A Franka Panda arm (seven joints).
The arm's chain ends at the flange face. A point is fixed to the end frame.
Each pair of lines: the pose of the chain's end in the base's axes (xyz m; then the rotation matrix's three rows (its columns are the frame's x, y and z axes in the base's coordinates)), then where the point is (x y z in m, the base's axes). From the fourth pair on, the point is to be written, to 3 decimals.
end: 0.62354 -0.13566 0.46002; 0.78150 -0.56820 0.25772; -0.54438 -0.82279 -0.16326; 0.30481 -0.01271 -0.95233
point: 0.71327 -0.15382 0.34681
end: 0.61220 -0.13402 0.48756; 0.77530 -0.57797 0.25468; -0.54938 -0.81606 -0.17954; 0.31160 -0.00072 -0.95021
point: 0.70158 -0.15482 0.37453
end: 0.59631 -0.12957 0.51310; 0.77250 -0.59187 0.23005; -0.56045 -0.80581 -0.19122; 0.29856 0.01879 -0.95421
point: 0.68274 -0.15279 0.39827
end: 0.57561 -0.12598 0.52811; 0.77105 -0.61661 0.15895; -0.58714 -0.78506 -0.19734; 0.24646 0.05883 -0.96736
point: 0.653 -0.152 0.408
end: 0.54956 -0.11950 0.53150; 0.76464 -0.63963 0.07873; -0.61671 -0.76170 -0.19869; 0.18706 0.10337 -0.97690
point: 0.617 -0.148 0.406
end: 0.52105 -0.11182 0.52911; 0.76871 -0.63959 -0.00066; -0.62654 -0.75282 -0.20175; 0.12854 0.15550 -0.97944
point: 0.578 -0.141 0.398
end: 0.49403 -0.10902 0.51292; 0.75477 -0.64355 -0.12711; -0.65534 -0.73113 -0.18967; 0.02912 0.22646 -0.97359
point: 0.534 -0.139 0.376
